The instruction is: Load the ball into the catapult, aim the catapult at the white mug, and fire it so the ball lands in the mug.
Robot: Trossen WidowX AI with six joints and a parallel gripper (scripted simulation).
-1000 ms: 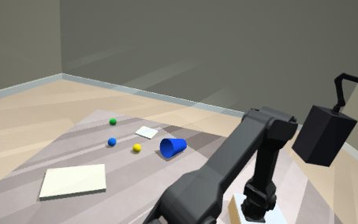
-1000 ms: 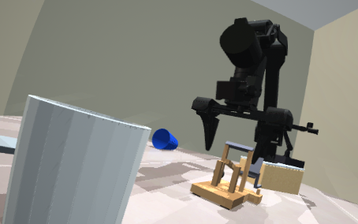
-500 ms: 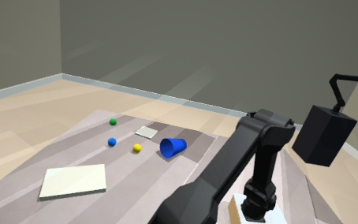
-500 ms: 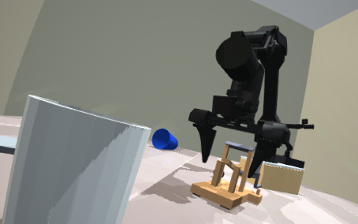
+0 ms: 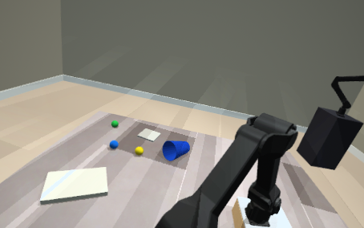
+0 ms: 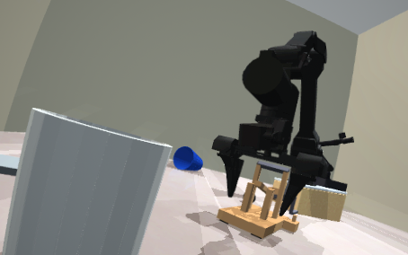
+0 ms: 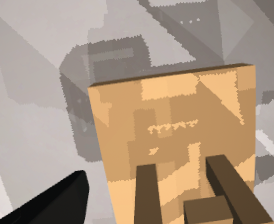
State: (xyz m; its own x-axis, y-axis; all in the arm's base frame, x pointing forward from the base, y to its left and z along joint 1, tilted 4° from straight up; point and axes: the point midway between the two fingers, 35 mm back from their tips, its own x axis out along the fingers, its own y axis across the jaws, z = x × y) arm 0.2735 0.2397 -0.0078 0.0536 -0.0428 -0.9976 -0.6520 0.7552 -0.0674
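Right now the black ball is 90 mm behind my gripper tip, 190 mm to the right of it and 20 mm below it. From my gripper tip the other things lie so: white mug: 220 mm ahead, 180 mm to the left; pale slab: 340 mm ahead, 310 mm to the right, 20 mm below; wooden catapult: 60 mm behind, 40 mm to the right, 20 mm above.
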